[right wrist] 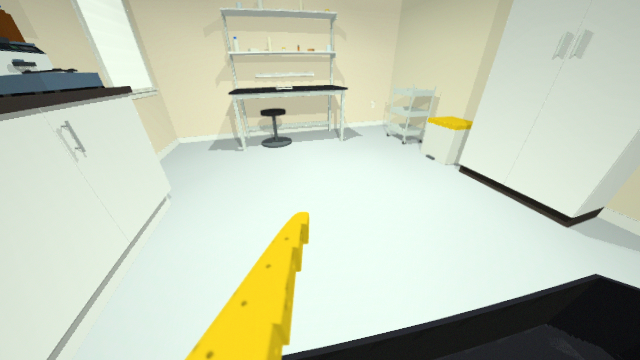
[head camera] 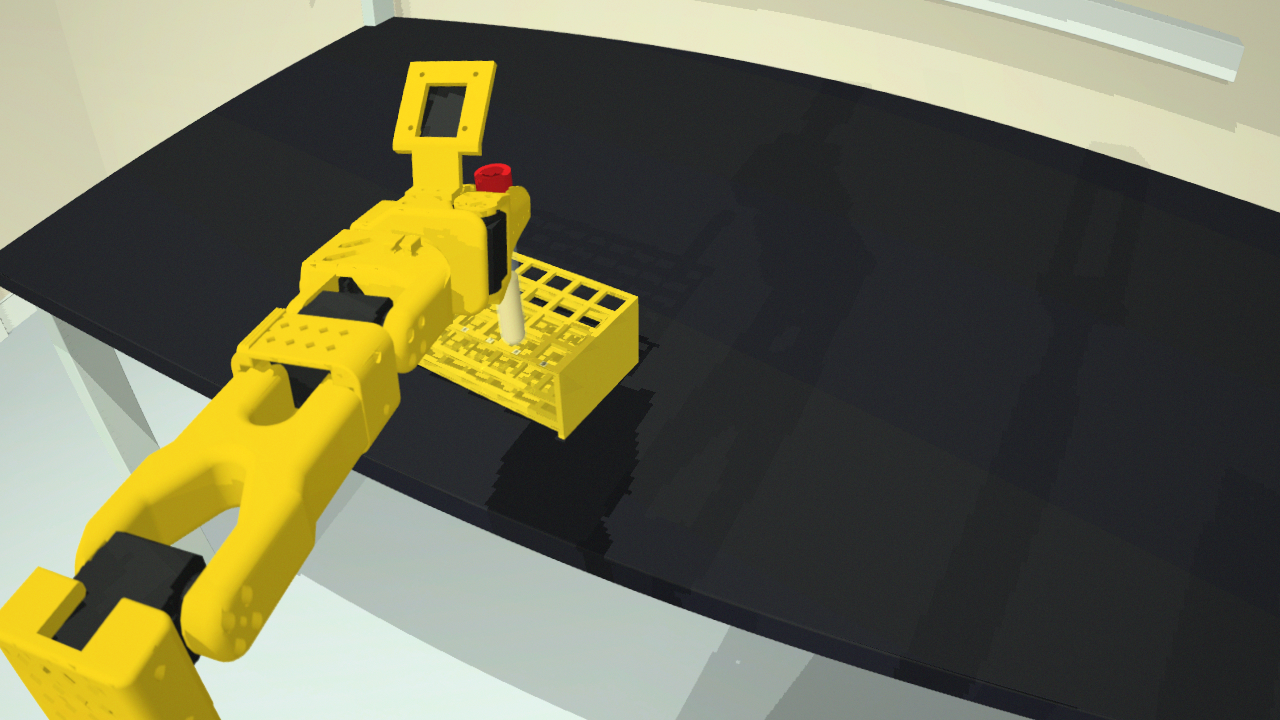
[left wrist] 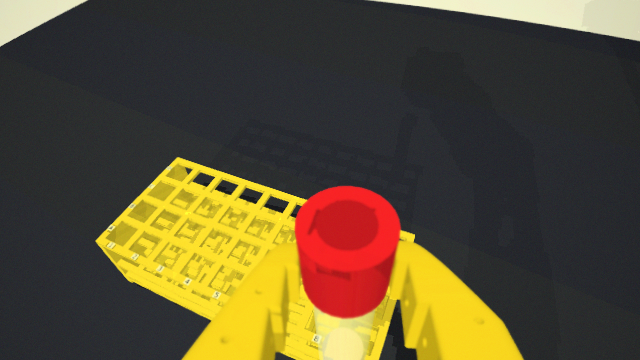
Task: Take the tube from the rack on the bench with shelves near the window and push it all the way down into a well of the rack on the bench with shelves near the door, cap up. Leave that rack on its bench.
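Places are measured from the left arm's base along level axes (x right, y down, z ahead), in metres.
Pixels of known places: left hand, tool point: (head camera: 477,192) (left wrist: 300,264); right hand, tool point: (right wrist: 308,223).
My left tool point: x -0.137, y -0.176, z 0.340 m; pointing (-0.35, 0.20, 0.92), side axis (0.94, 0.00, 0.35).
Behind a point stands the place of what it marks.
My left gripper (head camera: 508,259) (left wrist: 348,255) {x -0.137, y -0.176, z 0.340 m} is shut on the tube, just below its red cap. The tube (head camera: 511,313) {x -0.120, y -0.104, z 0.339 m} (left wrist: 345,345) {x -0.124, y -0.148, z 0.337 m} is nearly upright, cap up, with a pale body that leans slightly in the head view. Its lower end shows over the front part of the yellow rack (head camera: 599,367) {x -0.110, y -0.018, z 0.408 m} (left wrist: 170,290) {x -0.254, y -0.017, z 0.367 m}, towards the end numbered 8. Whether the tip is inside a well or above the top grid cannot be told. The rack stands on the dark bench top (head camera: 895,358) {x 0.051, y 0.013, z 0.558 m} (left wrist: 150,100) {x -0.468, y 0.013, z 0.578 m}. My right gripper (right wrist: 270,285) is open, one notched jaw showing, away from the bench.
The bench's front edge runs below the rack in the head view. In the right wrist view are another shelved bench (right wrist: 315,89) {x -0.130, y 0.023, z -2.882 m}, a stool (right wrist: 273,112) {x 0.443, y 0.292, z -2.928 m}, a trolley (right wrist: 414,92) {x -1.396, y 0.066, z -2.625 m}, a yellow-lidded bin (right wrist: 442,145) {x -1.452, y 0.574, z -1.985 m}, white cabinets (right wrist: 540,100) {x -1.486, y -0.003, z -1.278 m} and a black tray edge (right wrist: 450,320).
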